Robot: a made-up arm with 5 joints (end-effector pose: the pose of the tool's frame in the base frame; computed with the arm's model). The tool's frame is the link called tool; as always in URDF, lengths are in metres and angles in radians. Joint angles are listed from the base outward.
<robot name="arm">
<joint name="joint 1" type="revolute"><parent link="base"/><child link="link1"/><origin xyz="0.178 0.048 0.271"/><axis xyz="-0.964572 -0.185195 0.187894"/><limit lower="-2.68" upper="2.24" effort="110" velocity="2.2"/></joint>
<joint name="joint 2" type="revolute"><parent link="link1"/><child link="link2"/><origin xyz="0.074 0.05 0.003"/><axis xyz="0 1 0"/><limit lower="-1.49" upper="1.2" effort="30" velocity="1.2"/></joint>
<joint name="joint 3" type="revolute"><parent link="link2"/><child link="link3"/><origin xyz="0.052 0.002 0.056"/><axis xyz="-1 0 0"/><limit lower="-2.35" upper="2" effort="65" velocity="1.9"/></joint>
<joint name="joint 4" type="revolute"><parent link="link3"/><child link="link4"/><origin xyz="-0.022 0.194 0.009"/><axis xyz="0 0 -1"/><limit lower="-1.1" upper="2.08" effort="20" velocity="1"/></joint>
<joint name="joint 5" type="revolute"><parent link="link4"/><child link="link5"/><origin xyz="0.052 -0.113 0.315"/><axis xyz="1 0 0"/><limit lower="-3.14" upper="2.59" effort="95" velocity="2"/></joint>
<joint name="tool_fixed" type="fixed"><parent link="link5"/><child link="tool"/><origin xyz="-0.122 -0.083 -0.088" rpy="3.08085 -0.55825 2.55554"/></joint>
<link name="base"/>
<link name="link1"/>
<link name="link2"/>
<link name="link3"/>
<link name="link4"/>
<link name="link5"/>
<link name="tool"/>
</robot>
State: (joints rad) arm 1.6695 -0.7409 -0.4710 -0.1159 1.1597
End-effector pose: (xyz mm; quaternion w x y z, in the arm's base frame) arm -40.0 173.0 198.1 0.3295 0.2570 -0.9028 0.1018
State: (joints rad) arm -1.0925 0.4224 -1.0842 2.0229 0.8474
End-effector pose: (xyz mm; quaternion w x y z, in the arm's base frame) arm 416.5 -308.2 415.3 0.5485 -0.6837 0.3935 -0.2775
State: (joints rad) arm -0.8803 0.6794 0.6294 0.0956 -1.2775
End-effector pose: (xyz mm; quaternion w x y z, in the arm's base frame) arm 512.3 -55.5 621.0 0.2939 -0.0838 -0.8319 0.4632
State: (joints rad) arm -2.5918 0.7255 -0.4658 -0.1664 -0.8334
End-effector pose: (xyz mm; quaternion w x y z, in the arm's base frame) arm 312.5 83.8 -109.4 0.5123 0.2680 -0.2409 -0.7795
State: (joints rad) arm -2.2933 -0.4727 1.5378 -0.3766 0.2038
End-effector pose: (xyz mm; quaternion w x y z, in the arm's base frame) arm 351.4 -159.6 378.7 0.5576 -0.2367 -0.6683 -0.4316
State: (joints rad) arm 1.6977 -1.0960 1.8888 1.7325 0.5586
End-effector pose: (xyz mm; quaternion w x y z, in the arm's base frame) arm 518.4 -48.4 126.0 0.8586 -0.4527 0.1754 0.1645
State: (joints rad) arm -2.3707 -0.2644 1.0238 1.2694 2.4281
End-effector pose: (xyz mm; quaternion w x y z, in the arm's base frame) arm 461.4 -259.6 515.0 0.2949 0.4320 -0.2657 0.8098
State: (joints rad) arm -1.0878 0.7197 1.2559 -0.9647 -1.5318
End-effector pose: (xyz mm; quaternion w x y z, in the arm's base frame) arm 583.4 222.2 572.0 0.1729 -0.3919 0.8090 -0.4027
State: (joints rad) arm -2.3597 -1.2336 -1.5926 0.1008 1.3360
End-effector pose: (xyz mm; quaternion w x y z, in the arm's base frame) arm -22.2 116.5 203.4 0.5949 -0.3595 -0.4544 0.5571
